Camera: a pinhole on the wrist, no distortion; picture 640 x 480 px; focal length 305.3 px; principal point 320.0 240.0 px. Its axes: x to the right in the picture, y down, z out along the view. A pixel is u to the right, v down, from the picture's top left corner.
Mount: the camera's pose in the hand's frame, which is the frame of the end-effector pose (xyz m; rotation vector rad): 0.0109 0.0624 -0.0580 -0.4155 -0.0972 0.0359
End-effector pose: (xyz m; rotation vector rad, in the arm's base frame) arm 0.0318 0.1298 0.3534 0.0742 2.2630 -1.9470
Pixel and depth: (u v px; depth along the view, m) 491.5 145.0 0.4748
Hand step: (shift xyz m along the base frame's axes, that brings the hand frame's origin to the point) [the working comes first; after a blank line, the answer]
In the camera's frame: 0.2667 -0.1477 0.4748

-0.1699 -0.4451 -0.2293
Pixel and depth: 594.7 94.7 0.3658
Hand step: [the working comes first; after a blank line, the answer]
In the camera's frame: 0.3291 -0.1741 0.3658

-0.2585 -0.3777 -0.1654
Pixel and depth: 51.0 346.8 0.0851
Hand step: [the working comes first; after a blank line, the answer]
In the camera's frame: -0.0750 0.0298 0.0851

0.0884 0.0221 -0.1063
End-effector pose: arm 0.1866 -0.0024 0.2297 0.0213 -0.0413 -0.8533
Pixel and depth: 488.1 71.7 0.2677
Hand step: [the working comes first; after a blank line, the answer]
In the camera's frame: 0.1474 -0.1476 0.2677

0.1077 -0.0722 0.2632
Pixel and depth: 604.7 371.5 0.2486
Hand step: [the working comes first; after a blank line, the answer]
In the camera's frame: 0.2318 0.1071 0.2486

0.3397 0.0172 0.1606
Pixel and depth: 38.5 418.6 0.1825
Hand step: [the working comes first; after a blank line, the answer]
In the camera's frame: -0.1683 0.1068 0.1825

0.0504 0.2803 0.0533
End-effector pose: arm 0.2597 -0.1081 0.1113 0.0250 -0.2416 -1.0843
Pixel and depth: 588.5 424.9 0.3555
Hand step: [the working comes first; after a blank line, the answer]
In the camera's frame: 0.3126 0.2153 0.3555

0.4481 -0.0309 0.3097
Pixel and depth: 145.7 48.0 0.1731
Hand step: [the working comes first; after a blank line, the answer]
In the camera's frame: -0.0988 -0.1089 0.1731

-0.0504 0.1165 0.1163
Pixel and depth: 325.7 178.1 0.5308
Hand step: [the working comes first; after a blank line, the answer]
In the camera's frame: 0.0099 -0.1076 0.5308

0.0435 0.1571 0.4759
